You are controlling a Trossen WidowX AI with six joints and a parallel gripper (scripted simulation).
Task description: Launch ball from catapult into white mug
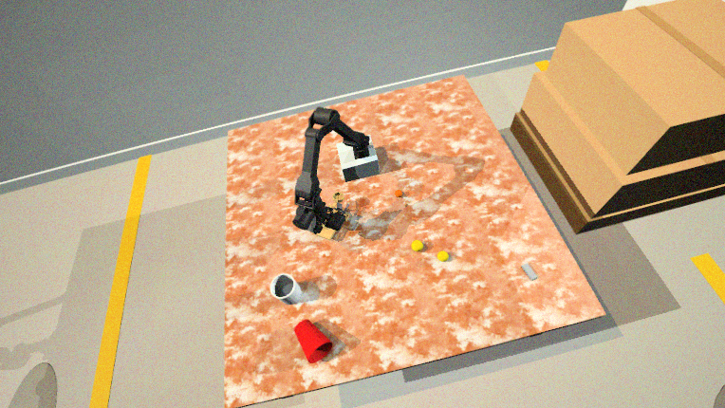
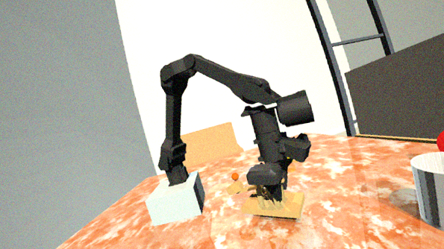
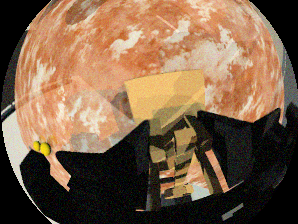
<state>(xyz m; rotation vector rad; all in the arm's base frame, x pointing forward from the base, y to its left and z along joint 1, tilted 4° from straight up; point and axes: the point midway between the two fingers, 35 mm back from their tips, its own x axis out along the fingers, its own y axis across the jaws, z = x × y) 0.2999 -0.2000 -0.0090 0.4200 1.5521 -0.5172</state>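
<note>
Right now my gripper tip is 32 cm to the right of the orange ball, 10 cm past it and 4 cm above it. From my gripper tip the other things lie so: white mug (23 cm ahead, 16 cm to the right, 2 cm below); small grey block (71 cm to the left, 32 cm ahead, 5 cm below); wooden catapult (5 cm to the left, 5 cm behind, 2 cm above).
</note>
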